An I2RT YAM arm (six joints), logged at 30 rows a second.
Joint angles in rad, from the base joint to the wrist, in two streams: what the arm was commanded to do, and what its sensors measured. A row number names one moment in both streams.
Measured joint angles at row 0: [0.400, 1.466, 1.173, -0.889, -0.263, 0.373]
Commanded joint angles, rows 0 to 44: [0.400, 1.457, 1.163, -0.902, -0.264, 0.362]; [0.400, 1.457, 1.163, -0.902, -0.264, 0.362]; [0.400, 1.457, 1.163, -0.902, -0.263, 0.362]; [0.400, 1.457, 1.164, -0.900, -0.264, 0.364]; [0.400, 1.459, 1.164, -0.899, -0.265, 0.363]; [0.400, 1.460, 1.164, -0.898, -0.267, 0.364]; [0.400, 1.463, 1.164, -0.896, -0.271, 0.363]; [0.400, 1.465, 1.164, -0.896, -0.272, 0.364]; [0.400, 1.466, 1.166, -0.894, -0.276, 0.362]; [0.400, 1.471, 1.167, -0.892, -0.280, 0.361]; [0.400, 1.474, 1.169, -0.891, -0.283, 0.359]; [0.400, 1.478, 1.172, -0.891, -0.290, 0.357]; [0.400, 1.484, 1.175, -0.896, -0.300, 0.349]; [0.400, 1.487, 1.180, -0.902, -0.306, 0.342]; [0.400, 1.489, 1.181, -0.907, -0.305, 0.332]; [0.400, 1.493, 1.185, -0.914, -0.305, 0.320]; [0.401, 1.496, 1.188, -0.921, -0.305, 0.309]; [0.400, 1.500, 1.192, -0.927, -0.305, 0.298]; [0.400, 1.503, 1.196, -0.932, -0.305, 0.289]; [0.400, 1.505, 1.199, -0.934, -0.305, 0.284]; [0.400, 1.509, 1.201, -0.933, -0.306, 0.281]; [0.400, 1.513, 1.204, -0.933, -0.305, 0.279]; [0.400, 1.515, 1.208, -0.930, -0.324, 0.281]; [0.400, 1.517, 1.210, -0.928, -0.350, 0.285]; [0.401, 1.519, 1.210, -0.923, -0.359, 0.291]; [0.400, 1.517, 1.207, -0.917, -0.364, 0.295]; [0.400, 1.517, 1.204, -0.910, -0.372, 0.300]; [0.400, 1.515, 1.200, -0.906, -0.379, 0.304]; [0.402, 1.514, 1.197, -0.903, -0.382, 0.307]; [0.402, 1.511, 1.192, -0.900, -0.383, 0.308]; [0.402, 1.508, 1.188, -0.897, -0.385, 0.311]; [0.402, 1.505, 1.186, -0.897, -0.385, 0.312]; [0.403, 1.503, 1.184, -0.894, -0.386, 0.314]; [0.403, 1.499, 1.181, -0.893, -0.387, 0.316]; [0.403, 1.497, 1.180, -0.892, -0.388, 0.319]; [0.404, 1.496, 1.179, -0.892, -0.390, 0.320]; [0.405, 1.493, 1.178, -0.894, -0.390, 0.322]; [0.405, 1.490, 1.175, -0.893, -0.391, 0.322]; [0.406, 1.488, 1.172, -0.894, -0.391, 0.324]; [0.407, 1.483, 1.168, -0.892, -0.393, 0.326]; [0.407, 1.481, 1.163, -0.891, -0.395, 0.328]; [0.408, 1.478, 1.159, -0.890, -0.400, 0.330]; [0.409, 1.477, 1.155, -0.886, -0.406, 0.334]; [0.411, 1.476, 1.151, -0.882, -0.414, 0.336]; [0.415, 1.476, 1.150, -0.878, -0.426, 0.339]
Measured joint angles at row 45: [0.404, 1.494, 1.163, -0.884, -0.389, 0.334]
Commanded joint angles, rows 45 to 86: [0.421, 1.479, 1.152, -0.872, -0.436, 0.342]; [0.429, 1.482, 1.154, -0.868, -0.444, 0.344]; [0.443, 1.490, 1.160, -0.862, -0.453, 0.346]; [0.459, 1.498, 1.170, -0.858, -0.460, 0.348]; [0.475, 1.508, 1.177, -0.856, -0.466, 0.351]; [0.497, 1.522, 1.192, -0.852, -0.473, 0.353]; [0.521, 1.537, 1.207, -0.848, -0.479, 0.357]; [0.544, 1.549, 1.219, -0.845, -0.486, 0.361]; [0.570, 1.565, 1.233, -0.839, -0.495, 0.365]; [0.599, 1.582, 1.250, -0.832, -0.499, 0.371]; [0.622, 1.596, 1.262, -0.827, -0.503, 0.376]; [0.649, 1.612, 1.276, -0.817, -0.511, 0.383]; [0.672, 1.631, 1.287, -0.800, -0.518, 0.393]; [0.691, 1.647, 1.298, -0.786, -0.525, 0.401]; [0.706, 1.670, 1.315, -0.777, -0.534, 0.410]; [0.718, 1.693, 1.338, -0.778, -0.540, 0.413]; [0.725, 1.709, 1.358, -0.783, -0.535, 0.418]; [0.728, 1.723, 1.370, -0.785, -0.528, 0.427]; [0.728, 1.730, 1.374, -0.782, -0.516, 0.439]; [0.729, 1.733, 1.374, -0.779, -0.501, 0.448]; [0.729, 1.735, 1.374, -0.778, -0.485, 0.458]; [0.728, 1.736, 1.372, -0.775, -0.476, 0.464]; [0.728, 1.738, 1.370, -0.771, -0.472, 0.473]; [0.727, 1.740, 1.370, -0.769, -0.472, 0.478]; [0.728, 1.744, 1.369, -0.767, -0.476, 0.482]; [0.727, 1.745, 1.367, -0.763, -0.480, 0.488]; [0.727, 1.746, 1.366, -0.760, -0.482, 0.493]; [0.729, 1.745, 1.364, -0.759, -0.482, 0.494]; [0.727, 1.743, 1.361, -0.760, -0.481, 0.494]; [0.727, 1.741, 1.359, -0.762, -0.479, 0.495]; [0.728, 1.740, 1.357, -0.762, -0.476, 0.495]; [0.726, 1.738, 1.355, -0.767, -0.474, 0.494]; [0.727, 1.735, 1.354, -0.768, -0.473, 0.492]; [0.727, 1.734, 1.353, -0.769, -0.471, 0.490]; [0.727, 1.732, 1.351, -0.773, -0.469, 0.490]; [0.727, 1.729, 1.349, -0.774, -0.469, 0.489]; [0.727, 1.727, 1.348, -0.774, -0.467, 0.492]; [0.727, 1.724, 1.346, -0.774, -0.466, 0.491]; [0.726, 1.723, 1.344, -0.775, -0.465, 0.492]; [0.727, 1.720, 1.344, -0.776, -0.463, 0.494]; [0.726, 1.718, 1.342, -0.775, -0.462, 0.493]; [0.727, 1.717, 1.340, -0.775, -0.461, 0.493]
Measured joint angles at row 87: [0.727, 1.738, 1.353, -0.763, -0.476, 0.490]
